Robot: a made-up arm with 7 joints. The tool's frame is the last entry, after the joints. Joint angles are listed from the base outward. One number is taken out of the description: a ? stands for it. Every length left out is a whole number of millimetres.
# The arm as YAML. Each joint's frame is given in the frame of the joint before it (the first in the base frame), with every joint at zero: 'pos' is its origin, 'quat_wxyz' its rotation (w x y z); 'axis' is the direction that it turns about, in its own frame. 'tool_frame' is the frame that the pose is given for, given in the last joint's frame.
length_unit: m
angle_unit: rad
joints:
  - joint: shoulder
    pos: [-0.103, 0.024, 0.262]
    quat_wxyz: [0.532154, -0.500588, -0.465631, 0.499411]
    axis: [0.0, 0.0, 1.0]
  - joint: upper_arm
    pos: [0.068, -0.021, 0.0]
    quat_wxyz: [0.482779, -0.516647, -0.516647, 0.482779]
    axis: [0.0, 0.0, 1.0]
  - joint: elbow
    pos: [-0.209, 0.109, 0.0]
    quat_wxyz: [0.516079, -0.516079, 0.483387, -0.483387]
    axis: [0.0, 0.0, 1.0]
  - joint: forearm
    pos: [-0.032, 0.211, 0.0]
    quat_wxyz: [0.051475, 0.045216, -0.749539, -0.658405]
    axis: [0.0, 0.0, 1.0]
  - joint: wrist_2
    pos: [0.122, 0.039, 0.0]
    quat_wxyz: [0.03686, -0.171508, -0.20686, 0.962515]
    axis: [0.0, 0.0, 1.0]
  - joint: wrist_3
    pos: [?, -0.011, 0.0]
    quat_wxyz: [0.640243, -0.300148, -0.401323, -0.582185]
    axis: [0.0, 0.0, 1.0]
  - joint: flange
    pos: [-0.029, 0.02, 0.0]
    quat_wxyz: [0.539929, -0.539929, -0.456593, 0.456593]
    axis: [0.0, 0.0, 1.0]
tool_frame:
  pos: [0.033, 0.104, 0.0]
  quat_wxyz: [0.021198, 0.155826, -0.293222, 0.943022]
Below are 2 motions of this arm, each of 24 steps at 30 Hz.
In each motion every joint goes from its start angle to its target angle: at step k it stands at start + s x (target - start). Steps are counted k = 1, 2, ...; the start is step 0. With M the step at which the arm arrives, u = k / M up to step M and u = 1 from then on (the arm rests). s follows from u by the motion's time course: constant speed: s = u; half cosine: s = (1 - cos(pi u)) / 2; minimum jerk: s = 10 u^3 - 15 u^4 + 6 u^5.
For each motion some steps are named. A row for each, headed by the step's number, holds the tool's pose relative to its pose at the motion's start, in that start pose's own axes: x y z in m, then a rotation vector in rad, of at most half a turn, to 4 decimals.
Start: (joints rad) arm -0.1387 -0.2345 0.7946 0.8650 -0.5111 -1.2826 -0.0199
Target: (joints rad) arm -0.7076 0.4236 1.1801 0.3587 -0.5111 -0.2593 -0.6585
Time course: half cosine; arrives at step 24
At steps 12, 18, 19, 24:
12: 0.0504 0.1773 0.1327 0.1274 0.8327 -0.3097
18: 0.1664 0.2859 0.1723 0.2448 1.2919 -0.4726
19: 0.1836 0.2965 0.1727 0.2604 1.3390 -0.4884
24: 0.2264 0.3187 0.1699 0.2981 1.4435 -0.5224

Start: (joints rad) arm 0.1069 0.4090 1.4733 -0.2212 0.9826 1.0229 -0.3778
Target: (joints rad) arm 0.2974 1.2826 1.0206 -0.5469 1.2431 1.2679 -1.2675
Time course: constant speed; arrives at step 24
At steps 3, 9, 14, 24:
3: -0.0396 0.0173 0.0016 -0.1269 0.0778 0.0278
9: -0.1245 0.0431 -0.0007 -0.4170 0.1795 0.0572
14: -0.2000 0.0541 -0.0105 -0.6809 0.2027 0.0525
24: -0.3576 0.0371 -0.0574 -1.2040 0.0658 -0.0406

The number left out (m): -0.025
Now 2 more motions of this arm.
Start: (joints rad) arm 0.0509 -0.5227 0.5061 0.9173 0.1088 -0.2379 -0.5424
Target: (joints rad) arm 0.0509 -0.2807 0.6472 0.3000 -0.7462 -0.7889 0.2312
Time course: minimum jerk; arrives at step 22
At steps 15, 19, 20, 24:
15: 0.0344 0.1505 0.0687 1.4583 -1.2198 0.5821
19: 0.0160 0.1694 0.1186 1.7930 -1.4377 0.5686
20: 0.0141 0.1703 0.1229 1.8213 -1.4547 0.5644
24: 0.0131 0.1707 0.1250 1.8346 -1.4626 0.5622

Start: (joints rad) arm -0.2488 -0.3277 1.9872 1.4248 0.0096 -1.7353 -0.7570
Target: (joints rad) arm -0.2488 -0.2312 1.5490 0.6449 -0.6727 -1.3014 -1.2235
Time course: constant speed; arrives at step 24
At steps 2, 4, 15, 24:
2: -0.0016 0.0028 -0.0012 0.0567 0.0908 0.0085
4: -0.0030 0.0049 -0.0008 0.1083 0.1854 0.0231
15: -0.0030 -0.0007 0.0233 0.2908 0.7518 0.2015
24: 0.0172 -0.0245 0.0576 0.3098 1.2370 0.4486

